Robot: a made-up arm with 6 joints.
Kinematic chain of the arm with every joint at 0, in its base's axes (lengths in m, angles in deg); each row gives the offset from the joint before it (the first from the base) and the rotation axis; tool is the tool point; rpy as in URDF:
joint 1: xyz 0 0 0.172 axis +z
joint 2: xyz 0 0 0 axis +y
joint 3: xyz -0.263 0 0.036 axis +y
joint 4: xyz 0.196 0 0.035 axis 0.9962 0 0.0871
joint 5: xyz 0 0 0 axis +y
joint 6: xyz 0.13 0 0.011 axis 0.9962 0 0.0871
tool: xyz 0 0 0 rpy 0 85 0
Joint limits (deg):
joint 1: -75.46..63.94
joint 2: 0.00..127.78
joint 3: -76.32..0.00
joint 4: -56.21..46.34
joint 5: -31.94..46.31
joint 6: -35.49..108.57
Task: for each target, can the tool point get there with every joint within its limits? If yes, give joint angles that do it. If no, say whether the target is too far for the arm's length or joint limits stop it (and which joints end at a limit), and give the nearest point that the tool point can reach.
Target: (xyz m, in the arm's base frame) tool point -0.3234 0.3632 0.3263
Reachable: no: joint limits stop it (at a limit: joint 2, joint 3, joint 5) | nearest point -0.2007 0.2254 0.5267 | short by 0.272 m
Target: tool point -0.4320 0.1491 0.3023
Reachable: no: joint limits stop it (at a limit: joint 2, joint 3, joint 5) | nearest point -0.2853 0.0985 0.5267 | short by 0.273 m
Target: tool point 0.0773 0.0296 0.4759
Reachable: yes | joints 27.81 29.22 -40.51 14.51 -17.68 21.44
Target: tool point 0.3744 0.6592 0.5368
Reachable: no: too far | nearest point 0.2073 0.3649 0.3740 | short by 0.376 m
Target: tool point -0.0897 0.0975 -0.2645
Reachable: no: joint limits stop it (at a limit: joint 1, joint 2, joint 4) | nearest point 0.0226 0.1197 0.0406 | short by 0.326 m
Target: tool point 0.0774 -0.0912 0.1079
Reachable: yes | joints -57.41 98.30 -15.23 22.02 19.02 53.44
